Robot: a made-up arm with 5 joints.
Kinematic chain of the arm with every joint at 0, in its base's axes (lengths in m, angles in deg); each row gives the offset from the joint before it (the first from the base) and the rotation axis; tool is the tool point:
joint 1: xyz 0 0 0.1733 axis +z
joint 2: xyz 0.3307 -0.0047 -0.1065 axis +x
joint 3: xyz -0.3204 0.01 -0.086 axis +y
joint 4: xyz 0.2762 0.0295 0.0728 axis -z
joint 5: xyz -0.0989 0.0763 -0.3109 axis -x
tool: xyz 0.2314 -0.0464 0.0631
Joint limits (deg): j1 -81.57..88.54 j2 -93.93..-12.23 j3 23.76..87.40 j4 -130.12..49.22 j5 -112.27..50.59
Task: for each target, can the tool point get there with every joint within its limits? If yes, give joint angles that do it. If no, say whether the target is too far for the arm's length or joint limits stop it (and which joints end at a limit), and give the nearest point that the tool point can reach.
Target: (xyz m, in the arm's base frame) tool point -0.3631 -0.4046 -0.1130
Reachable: yes | joints -49.86 -73.98 50.26 5.97 -65.99
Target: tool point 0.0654 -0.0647 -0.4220
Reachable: yes | joints 66.73 -28.61 71.44 -37.79 19.45
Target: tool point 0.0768 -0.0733 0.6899
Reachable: no: joint limits stop it (at a limit: joint 2, joint 3, joint 4) | nearest point 0.3590 -0.3427 0.1585 | short by 0.659 m
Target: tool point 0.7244 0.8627 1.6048
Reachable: no: too far | nearest point 0.4652 0.2293 0.1598 | short by 1.599 m
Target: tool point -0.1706 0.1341 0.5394
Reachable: no: joint limits stop it (at a limit: joint 1, joint 2, joint 3, joint 4) | nearest point -0.4817 0.1326 0.1598 | short by 0.491 m
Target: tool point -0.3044 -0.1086 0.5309
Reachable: no: joint limits stop it (at a limit: joint 2, joint 3, joint 4) | nearest point -0.4685 -0.1671 0.1591 | short by 0.411 m
